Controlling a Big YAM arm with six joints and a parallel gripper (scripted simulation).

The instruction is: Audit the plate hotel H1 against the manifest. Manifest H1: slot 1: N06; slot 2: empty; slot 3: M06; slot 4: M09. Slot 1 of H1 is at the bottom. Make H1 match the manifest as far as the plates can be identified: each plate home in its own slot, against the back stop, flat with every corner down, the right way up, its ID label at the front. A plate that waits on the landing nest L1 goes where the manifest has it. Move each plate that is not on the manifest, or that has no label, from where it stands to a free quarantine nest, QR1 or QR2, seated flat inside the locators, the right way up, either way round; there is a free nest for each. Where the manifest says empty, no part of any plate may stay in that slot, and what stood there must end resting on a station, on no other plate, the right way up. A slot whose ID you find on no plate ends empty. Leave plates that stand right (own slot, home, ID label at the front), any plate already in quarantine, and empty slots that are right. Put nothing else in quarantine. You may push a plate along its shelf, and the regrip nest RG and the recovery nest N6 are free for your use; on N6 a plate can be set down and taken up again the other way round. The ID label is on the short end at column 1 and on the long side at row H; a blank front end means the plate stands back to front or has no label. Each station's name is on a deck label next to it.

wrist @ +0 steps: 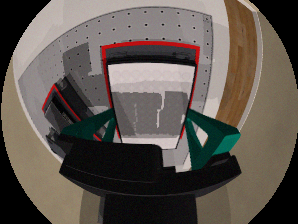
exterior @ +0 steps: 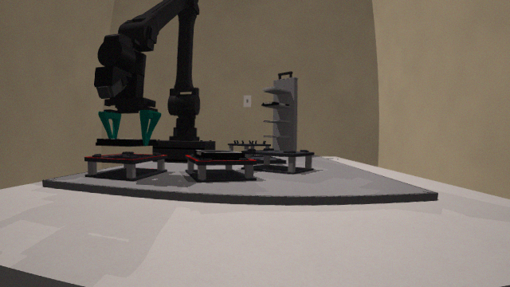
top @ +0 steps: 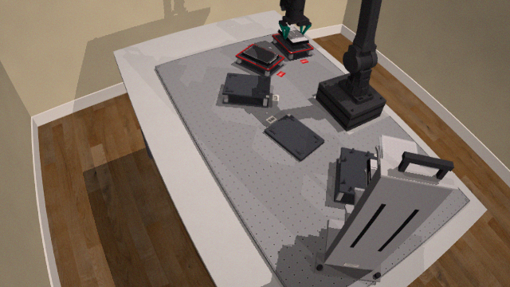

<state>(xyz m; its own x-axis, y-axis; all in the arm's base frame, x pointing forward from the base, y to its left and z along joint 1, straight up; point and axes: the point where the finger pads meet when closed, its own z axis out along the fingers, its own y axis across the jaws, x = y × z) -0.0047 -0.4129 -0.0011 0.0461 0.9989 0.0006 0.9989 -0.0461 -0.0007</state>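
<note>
My hand is 40 mm above the red-rimmed quarantine nest. The rest, counted from my hand: white plate: 350 mm ahead, 830 mm to the left, 270 mm above; H1 deck label: 240 mm ahead, 860 mm to the left, 70 mm below; plate hotel H1: 400 mm ahead, 890 mm to the left, 130 mm above.
</note>
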